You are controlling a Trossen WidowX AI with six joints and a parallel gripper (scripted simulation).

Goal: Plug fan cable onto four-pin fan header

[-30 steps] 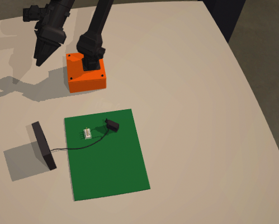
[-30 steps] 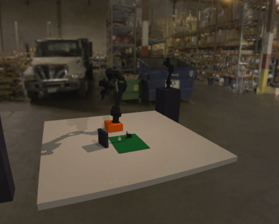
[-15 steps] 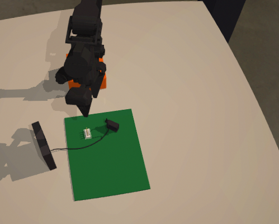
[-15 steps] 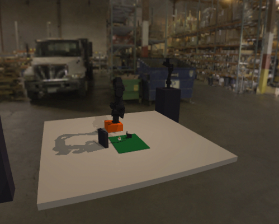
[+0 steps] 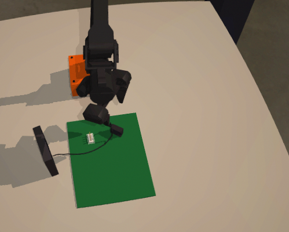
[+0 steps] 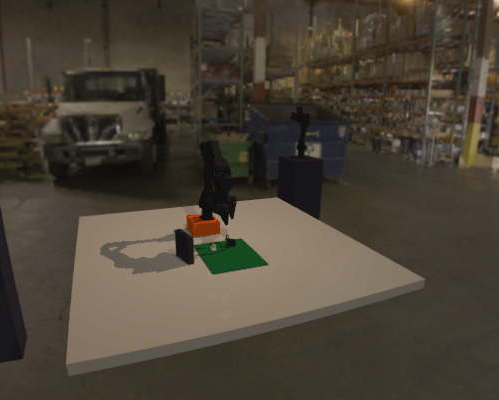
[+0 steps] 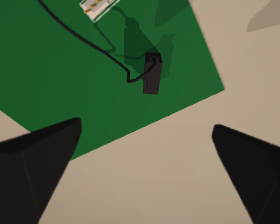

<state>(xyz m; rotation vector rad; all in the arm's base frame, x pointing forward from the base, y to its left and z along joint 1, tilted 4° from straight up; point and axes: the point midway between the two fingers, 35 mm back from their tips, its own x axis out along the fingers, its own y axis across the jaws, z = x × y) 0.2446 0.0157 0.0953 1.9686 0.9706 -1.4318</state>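
Now: gripper tip 1 cm to the right of the black plug and 10 cm above it. Also, from my gripper tip: black fan (5 cm ahead, 22 cm to the right, 6 cm below); green board (8 cm ahead, 4 cm to the right, 14 cm below); white four-pin fan header (1 cm ahead, 8 cm to the right, 12 cm below).
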